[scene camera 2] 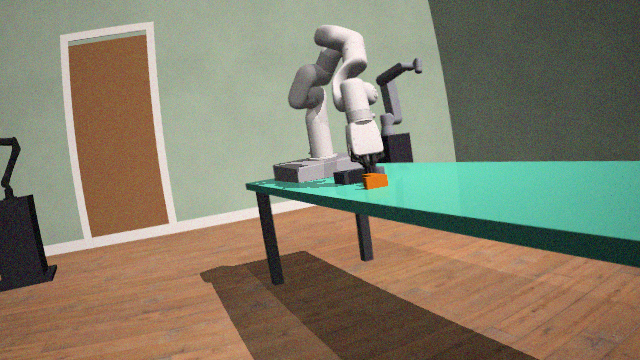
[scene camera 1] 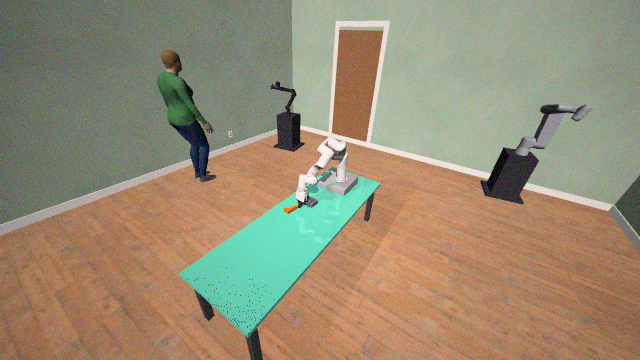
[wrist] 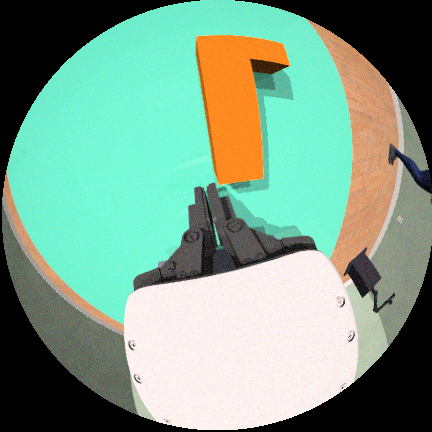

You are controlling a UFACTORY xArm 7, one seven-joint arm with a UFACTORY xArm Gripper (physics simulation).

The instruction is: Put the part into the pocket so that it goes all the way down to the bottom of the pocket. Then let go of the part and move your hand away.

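Note:
The orange L-shaped part lies on the green table, outside the pocket. In the wrist view its short arm is at the far end and points right. The dark grey block with the pocket stands beside the gripper, on the robot-base side; its pocket cannot be made out, and the block does not show in the wrist view. My gripper is shut and empty, low over the table, between block and part. In the wrist view its fingertips are just short of the part's near end, slightly left.
The green table carries the arm's grey base behind the block. The table's edge shows at the right in the wrist view. A person in green and two other arms on black pedestals stand away from the table.

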